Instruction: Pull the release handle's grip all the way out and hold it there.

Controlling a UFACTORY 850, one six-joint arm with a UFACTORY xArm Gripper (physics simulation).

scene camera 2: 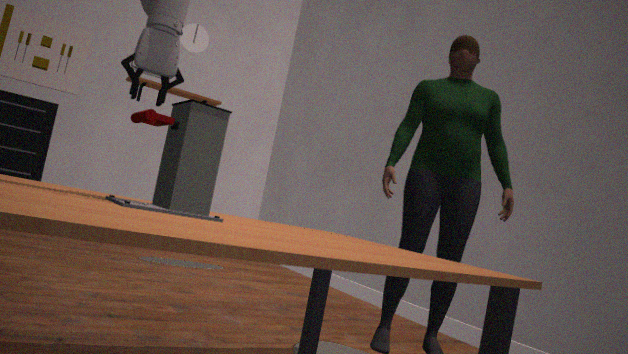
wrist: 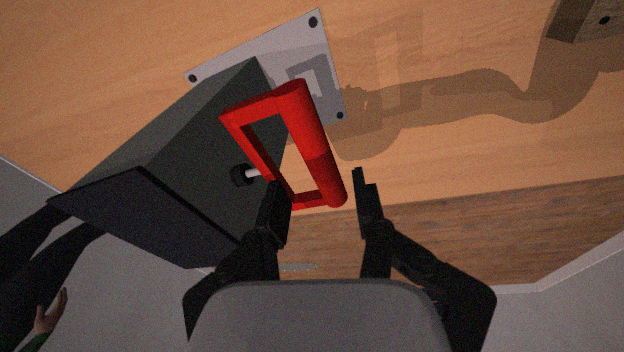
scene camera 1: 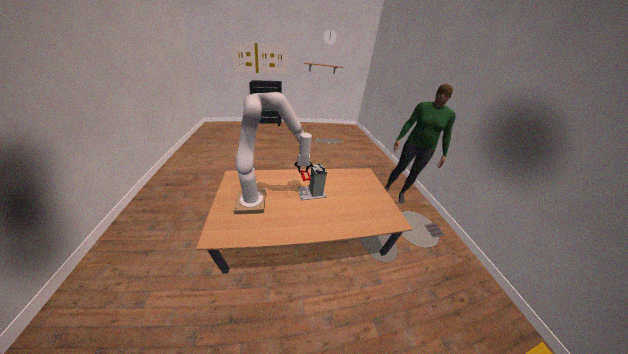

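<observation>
The release handle's red frame-shaped grip (scene camera 1: 302,176) (scene camera 2: 151,118) (wrist: 312,140) stands out sideways from the upper part of a grey-green box (scene camera 1: 318,184) (scene camera 2: 200,160) (wrist: 195,150). In the wrist view a short piece of pale rod (wrist: 252,173) shows between the grip and a black collar (wrist: 241,175) on the box. My gripper (scene camera 1: 304,171) (scene camera 2: 146,99) (wrist: 318,186) is partly open, pointing down, with nothing between its fingers. In scene camera 2 its fingertips are a little above the red grip, apart from it. In the wrist view the fingertips lie on either side of the grip's near end.
The box stands upright on a grey base plate (scene camera 1: 305,196) (scene camera 2: 130,203) (wrist: 285,37) on the wooden table (scene camera 1: 250,230) (scene camera 2: 300,240) (wrist: 100,100). The box's dark top edge is close beside the fingers. A person in green (scene camera 1: 427,125) (scene camera 2: 457,130) stands beyond the table.
</observation>
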